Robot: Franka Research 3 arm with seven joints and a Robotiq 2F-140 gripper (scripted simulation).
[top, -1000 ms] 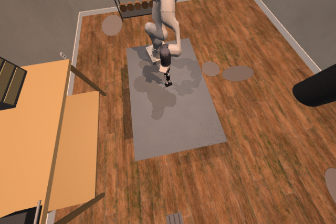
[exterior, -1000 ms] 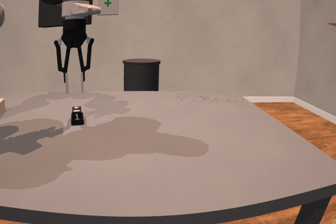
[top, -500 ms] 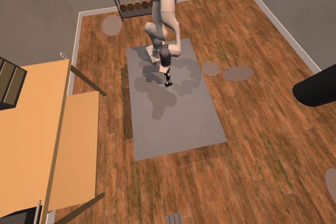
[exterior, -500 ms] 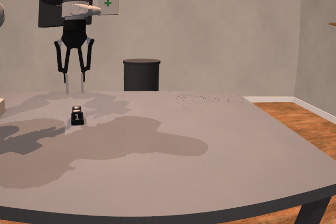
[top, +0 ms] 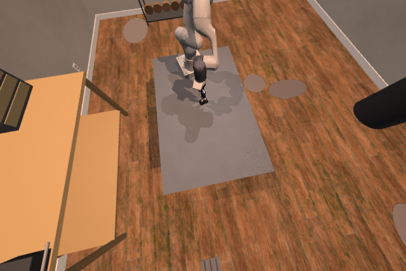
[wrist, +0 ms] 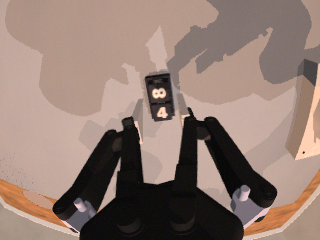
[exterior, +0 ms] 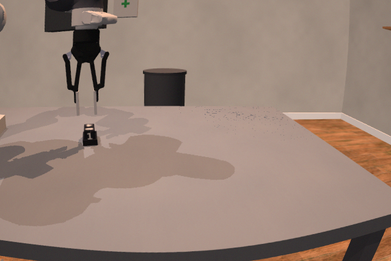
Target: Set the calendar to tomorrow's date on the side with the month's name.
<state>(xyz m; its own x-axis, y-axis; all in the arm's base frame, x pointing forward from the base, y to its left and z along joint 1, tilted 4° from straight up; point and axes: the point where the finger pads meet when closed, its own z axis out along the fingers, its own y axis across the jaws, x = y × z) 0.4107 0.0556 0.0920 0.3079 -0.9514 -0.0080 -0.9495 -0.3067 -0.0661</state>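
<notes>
My hand is 11 cm above the tray and 1 cm to the right of it.
</notes>
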